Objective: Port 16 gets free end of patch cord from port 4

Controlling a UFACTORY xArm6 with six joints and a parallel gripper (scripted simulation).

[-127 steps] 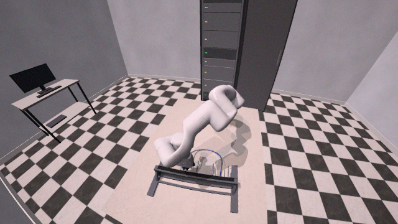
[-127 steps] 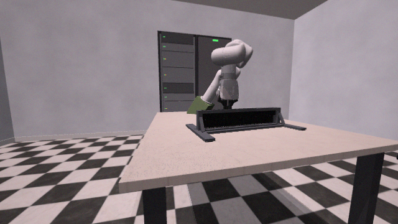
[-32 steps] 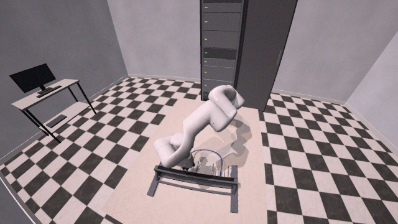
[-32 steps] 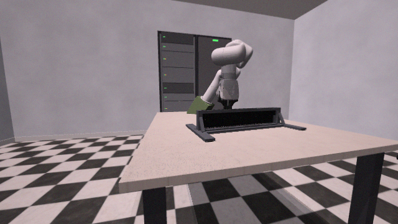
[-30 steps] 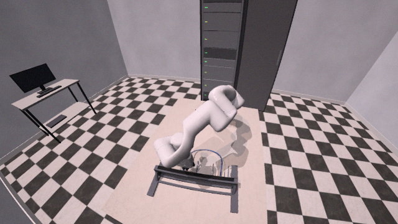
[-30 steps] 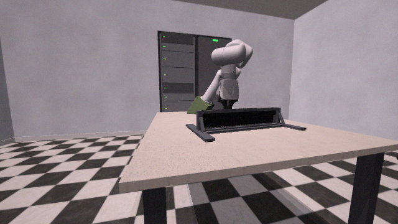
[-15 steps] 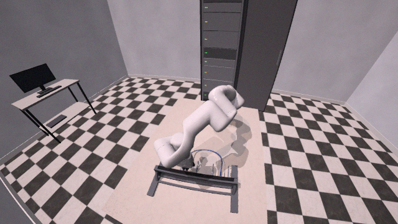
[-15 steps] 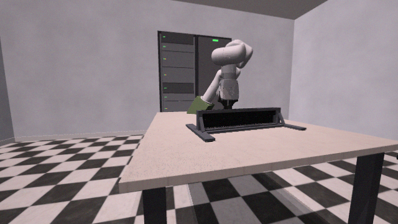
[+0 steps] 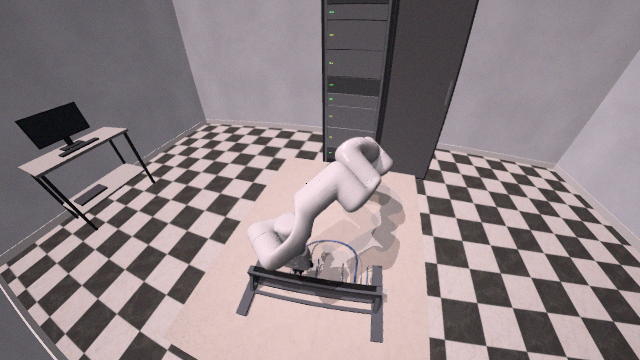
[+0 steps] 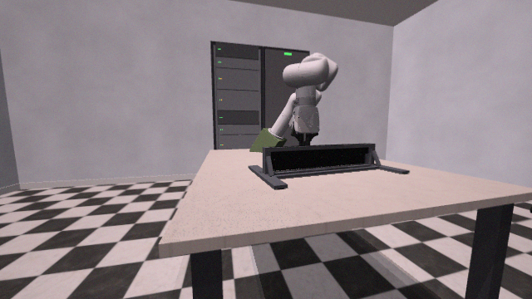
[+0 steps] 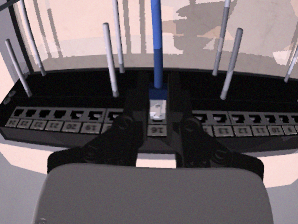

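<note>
The free plug end is 2 cm ahead of my hand and 1 cm below it.
</note>
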